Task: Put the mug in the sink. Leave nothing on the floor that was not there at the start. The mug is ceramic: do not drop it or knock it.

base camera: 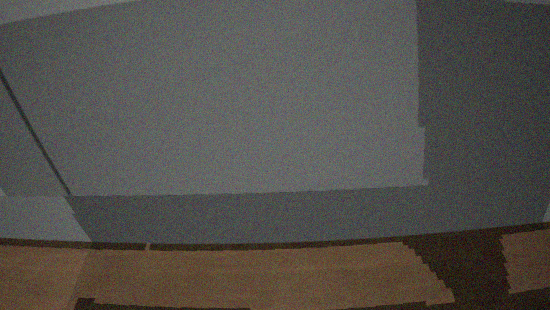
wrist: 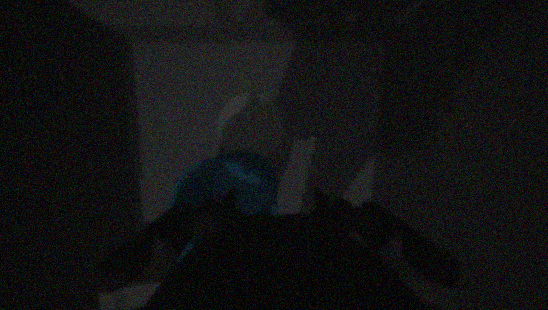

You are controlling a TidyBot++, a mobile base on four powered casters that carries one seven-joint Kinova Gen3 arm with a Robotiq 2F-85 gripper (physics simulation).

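Frame: origin at the arm's base, x back, y right, z up, level; centimetres.
Seen in the pictures: gripper, between the fingertips: (wrist: 275, 196).
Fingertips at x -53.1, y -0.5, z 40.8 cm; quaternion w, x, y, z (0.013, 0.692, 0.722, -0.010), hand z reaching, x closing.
Offsets run from my fingertips to a thing's top centre. "pt": to the spot under its first point. Level surfaces: height alone.
In the dark wrist view, a blue mug {dx +1.3, dy -5.4, dz +3.6 cm} (wrist: 202, 177) shows at lower centre, partly hidden by the left finger and the gripper body. My gripper (wrist: 275, 196) is open, its fingertips spread apart, and holds nothing. The left finger overlaps the mug, and the mug's right edge lies between the two fingertips. Behind the mug is a lighter rectangular surface that looks like the floor of the sink (wrist: 172, 105), with a dim round shape above the mug. It is too dark to tell the exact gap between mug and sink floor. The mug does not show in the base camera view.
In the base camera view, a large grey cabinet front {pt dx +24.6, dy -1.9, dz -56.9 cm} (base camera: 240, 100) stands close ahead, above a wooden floor {dz -80.5 cm} (base camera: 240, 275) with dark shadows. In the wrist view, dark sides flank the lighter surface left and right, and a dim band crosses beyond it.
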